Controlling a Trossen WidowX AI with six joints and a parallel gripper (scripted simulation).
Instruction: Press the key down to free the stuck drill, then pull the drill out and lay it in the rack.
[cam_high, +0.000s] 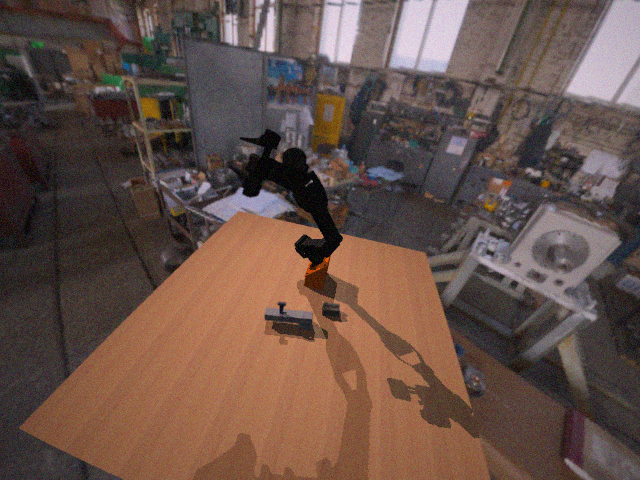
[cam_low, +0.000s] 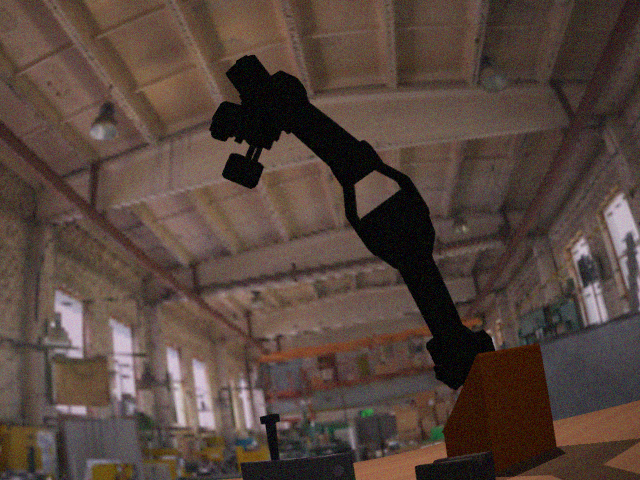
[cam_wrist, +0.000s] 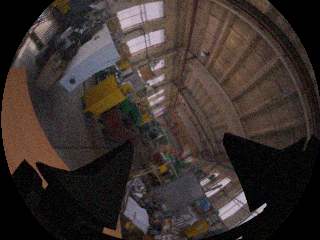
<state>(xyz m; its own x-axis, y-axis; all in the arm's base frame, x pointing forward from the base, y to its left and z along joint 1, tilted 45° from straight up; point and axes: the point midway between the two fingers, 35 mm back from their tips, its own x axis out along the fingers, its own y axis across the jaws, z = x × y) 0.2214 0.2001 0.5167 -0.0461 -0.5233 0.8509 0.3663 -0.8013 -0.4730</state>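
The small dark key lies 70 mm ahead of my gripper tip, 190 mm to the left of it and 530 mm below it. Round my gripper tip: grey fixture block: 60 mm ahead, 220 mm to the left, 580 mm below; then dark grey rack: 50 mm behind, 370 mm to the left, 600 mm below; then drill: 60 mm ahead, 240 mm to the left, 570 mm below.
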